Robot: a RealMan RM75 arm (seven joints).
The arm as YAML. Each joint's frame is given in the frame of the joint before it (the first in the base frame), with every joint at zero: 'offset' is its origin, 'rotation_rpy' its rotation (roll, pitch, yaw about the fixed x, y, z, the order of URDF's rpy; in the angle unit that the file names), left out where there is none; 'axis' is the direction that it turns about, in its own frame. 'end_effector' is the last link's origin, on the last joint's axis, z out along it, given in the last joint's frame.
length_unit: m
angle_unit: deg
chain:
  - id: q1
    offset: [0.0, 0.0, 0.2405]
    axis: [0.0, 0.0, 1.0]
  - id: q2
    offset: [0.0, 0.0, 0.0]
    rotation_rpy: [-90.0, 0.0, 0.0]
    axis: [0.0, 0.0, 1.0]
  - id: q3
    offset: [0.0, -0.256, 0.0]
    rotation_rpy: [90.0, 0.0, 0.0]
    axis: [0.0, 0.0, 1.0]
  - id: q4
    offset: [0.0, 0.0, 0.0]
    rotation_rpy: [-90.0, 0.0, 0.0]
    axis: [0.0, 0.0, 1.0]
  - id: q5
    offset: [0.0, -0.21, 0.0]
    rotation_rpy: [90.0, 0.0, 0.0]
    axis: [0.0, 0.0, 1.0]
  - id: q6
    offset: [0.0, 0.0, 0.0]
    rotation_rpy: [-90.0, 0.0, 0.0]
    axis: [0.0, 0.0, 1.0]
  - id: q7
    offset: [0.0, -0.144, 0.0]
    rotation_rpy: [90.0, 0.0, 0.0]
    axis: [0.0, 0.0, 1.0]
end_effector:
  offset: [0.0, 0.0, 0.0]
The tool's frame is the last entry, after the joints.
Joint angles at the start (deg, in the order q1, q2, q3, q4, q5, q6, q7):
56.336, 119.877, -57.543, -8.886, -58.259, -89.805, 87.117
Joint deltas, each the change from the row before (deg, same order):
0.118, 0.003, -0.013, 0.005, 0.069, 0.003, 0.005
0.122, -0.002, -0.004, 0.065, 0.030, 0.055, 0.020
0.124, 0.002, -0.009, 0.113, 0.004, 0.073, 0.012
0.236, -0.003, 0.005, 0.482, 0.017, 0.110, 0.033
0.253, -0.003, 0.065, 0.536, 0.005, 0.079, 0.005
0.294, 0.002, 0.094, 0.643, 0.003, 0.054, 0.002
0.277, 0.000, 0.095, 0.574, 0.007, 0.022, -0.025
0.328, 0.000, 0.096, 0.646, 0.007, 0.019, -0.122
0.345, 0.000, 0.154, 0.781, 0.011, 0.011, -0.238
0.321, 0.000, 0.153, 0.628, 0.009, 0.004, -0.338
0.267, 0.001, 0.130, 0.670, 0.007, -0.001, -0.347
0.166, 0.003, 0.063, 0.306, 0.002, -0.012, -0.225
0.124, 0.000, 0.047, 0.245, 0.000, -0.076, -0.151
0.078, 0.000, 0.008, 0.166, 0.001, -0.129, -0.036
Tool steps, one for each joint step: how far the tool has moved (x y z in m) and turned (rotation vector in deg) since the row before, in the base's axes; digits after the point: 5 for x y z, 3 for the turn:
-0.00083, 0.00021, 0.00008, 0.011, 0.048, 0.088
-0.00061, 0.00024, -0.00016, -0.041, -0.006, 0.011
-0.00047, 0.00018, -0.00039, -0.079, -0.043, -0.021
-0.00016, 0.00008, -0.00127, -0.327, -0.061, -0.230
-0.00015, 0.00004, -0.00126, -0.320, -0.023, -0.241
-0.00017, -0.00006, -0.00147, -0.386, 0.004, -0.270
-0.00028, -0.00008, -0.00124, -0.317, 0.019, -0.202
-0.00044, -0.00012, -0.00141, -0.280, -0.010, -0.167
-0.00020, -0.00019, -0.00160, -0.242, -0.002, -0.231
-0.00048, -0.00009, -0.00122, -0.052, -0.018, -0.100
0.00000, -0.00028, -0.00138, -0.087, -0.040, -0.164
-0.00032, -0.00011, -0.00063, 0.017, -0.027, 0.001
-0.00026, -0.00023, -0.00042, -0.023, 0.018, 0.038
-0.00021, -0.00035, -0.00024, -0.097, 0.057, 0.070

